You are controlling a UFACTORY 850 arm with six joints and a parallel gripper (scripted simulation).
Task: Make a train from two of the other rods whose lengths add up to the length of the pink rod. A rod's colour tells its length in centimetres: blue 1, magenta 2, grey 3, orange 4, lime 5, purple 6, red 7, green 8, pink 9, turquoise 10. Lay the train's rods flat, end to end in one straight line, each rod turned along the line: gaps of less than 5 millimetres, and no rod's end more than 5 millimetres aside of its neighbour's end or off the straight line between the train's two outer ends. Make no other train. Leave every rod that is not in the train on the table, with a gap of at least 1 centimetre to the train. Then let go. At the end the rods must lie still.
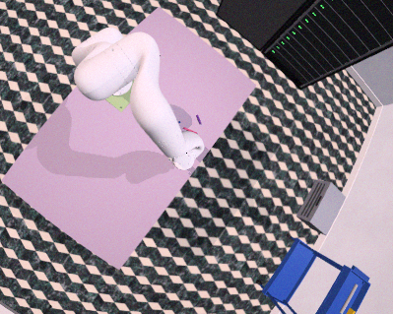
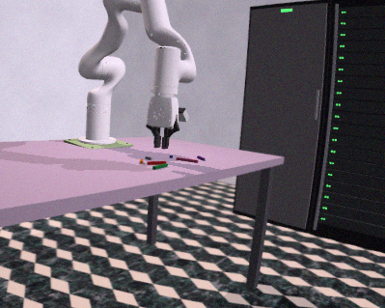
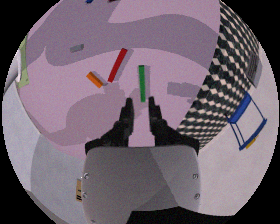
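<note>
My gripper is now 80 mm above the green rod. Round my hand: grey rod 120 mm behind, 100 mm to the left, 80 mm below; red rod 40 mm behind, 40 mm to the left, 80 mm below; short orange rod 90 mm behind, 20 mm to the left, 80 mm below.
</note>
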